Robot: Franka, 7 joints.
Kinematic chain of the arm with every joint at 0, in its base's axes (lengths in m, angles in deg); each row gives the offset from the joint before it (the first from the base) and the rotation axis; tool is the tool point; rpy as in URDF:
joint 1: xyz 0 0 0.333 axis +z
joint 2: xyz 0 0 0 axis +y
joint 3: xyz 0 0 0.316 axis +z
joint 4: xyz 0.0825 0 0 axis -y
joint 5: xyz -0.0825 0 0.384 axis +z
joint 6: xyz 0 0 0 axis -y
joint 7: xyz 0.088 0 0 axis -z
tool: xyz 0 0 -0.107 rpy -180 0 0
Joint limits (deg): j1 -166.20..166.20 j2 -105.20..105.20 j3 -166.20..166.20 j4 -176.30..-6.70 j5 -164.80..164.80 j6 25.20..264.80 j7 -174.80..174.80
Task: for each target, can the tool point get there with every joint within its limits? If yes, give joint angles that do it. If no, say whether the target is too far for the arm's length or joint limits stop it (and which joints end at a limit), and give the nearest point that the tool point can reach.
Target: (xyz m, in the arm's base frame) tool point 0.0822 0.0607 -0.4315
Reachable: no: joint limits stop it (at a limit: joint 2) | nearest point 0.1048 0.0774 -0.3382 | short by 0.097 m
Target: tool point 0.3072 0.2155 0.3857
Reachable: yes | joints -56.94 -63.34 62.31 -150.48 -84.58 233.61 -14.62
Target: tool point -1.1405 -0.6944 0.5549
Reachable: no: too far | nearest point -0.7228 -0.4401 0.4736 | short by 0.496 m
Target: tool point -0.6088 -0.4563 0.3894
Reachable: yes | joints 82.20 -70.05 96.32 -78.07 -72.45 172.10 71.21
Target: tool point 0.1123 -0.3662 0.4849
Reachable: yes | joints 19.45 62.62 -116.19 -159.51 -17.64 241.71 32.68
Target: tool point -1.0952 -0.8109 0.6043
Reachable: no: too far | nearest point -0.6762 -0.5007 0.5005 | short by 0.532 m
